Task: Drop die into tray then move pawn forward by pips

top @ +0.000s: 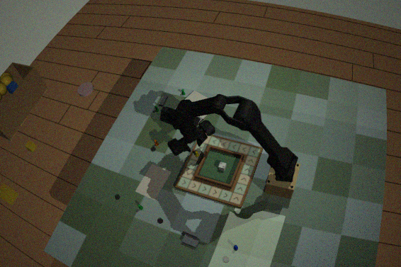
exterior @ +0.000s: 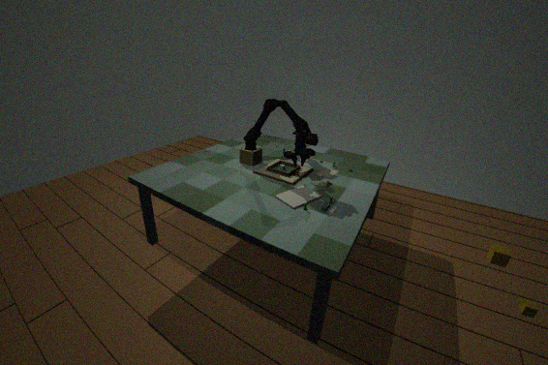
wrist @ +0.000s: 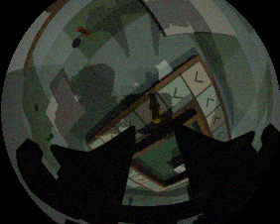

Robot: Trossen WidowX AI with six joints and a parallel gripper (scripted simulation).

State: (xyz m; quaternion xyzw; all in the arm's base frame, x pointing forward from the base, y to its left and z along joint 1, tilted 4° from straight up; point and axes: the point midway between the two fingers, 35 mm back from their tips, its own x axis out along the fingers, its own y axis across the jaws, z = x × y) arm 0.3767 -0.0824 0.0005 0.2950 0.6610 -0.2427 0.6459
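Now: gripper tip 40 mm above the yellow pawn. Also, from my gripper tip: orange pawn: 190 mm ahead, 50 mm below, 40 mm to the right; die: 120 mm behind, 40 mm to the left, 40 mm below; dark green dice tray: 110 mm behind, 60 mm below, 40 mm to the left.
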